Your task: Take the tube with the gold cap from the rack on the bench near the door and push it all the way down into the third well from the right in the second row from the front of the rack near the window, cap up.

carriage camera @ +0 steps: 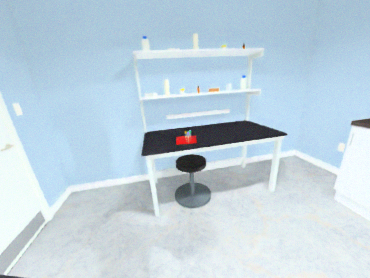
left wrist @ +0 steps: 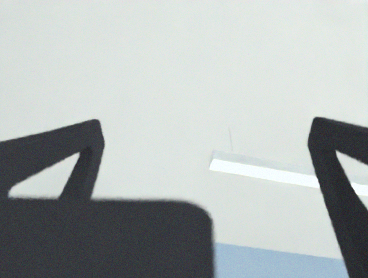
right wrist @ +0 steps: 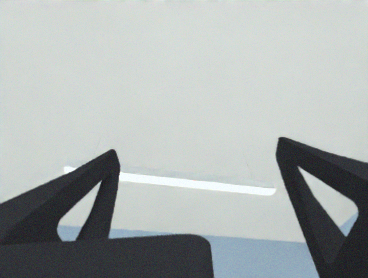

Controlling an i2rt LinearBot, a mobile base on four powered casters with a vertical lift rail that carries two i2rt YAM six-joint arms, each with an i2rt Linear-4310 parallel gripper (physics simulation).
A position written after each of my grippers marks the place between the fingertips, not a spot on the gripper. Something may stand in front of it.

Note:
I see my left gripper [left wrist: 203, 130] and my right gripper [right wrist: 196, 151].

